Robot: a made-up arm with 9 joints. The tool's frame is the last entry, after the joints.
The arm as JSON. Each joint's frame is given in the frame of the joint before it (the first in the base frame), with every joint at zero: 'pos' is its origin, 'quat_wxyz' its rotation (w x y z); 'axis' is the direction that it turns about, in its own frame. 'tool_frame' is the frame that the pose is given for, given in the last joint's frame.
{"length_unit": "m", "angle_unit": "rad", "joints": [
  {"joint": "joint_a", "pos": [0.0, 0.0, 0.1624], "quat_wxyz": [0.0, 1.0, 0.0, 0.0], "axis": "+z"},
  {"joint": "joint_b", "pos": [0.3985, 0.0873, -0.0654], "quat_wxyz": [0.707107, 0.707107, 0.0, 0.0], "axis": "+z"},
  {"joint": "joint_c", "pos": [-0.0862, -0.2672, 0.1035], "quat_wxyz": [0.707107, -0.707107, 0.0, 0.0], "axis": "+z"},
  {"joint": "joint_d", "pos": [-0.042, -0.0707, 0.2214], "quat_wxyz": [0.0, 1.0, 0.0, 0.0], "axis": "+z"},
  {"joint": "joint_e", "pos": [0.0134, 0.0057, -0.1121], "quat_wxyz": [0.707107, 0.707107, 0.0, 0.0], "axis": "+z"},
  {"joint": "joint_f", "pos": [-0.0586, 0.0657, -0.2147], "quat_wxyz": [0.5, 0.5, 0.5, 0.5], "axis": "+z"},
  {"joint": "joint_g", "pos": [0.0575, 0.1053, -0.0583], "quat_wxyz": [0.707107, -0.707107, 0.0, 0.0], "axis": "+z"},
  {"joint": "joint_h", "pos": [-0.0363, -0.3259, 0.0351], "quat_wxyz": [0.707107, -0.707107, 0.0, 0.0], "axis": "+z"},
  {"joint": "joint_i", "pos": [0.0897, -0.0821, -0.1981], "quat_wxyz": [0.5, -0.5, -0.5, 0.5], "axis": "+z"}
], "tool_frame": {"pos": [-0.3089, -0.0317, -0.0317], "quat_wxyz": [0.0, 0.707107, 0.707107, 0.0]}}
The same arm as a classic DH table. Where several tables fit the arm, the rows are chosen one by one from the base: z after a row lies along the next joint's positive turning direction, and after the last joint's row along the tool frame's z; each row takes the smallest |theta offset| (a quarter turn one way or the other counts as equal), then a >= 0, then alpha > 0; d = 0 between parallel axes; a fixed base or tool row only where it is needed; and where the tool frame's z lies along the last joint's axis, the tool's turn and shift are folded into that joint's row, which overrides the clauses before.
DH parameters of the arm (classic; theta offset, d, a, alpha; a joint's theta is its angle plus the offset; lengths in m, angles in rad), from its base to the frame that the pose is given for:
base (fixed): 0 0 0 3.1416
joint_a: 0 -0.2278 0.3985 1.5708
joint_b: 0 0.0162 -0.0862 -1.5708
joint_c: 1.0348 0 -0.0822 3.1416
joint_d: 1.0348 -0.0663 0.0134 1.5708
joint_e: 1.5708 -0.2204 0.0657 1.5708
joint_f: 0 -0.1169 0.0575 -1.5708
joint_g: 0 0.1404 -0.0363 -1.5708
joint_h: -1.5708 -0.524 0.0821 1.5708
joint_i: 0.1023 0 0.3105 3.1416
tool (fixed): 1.6731 0.1214 0 0

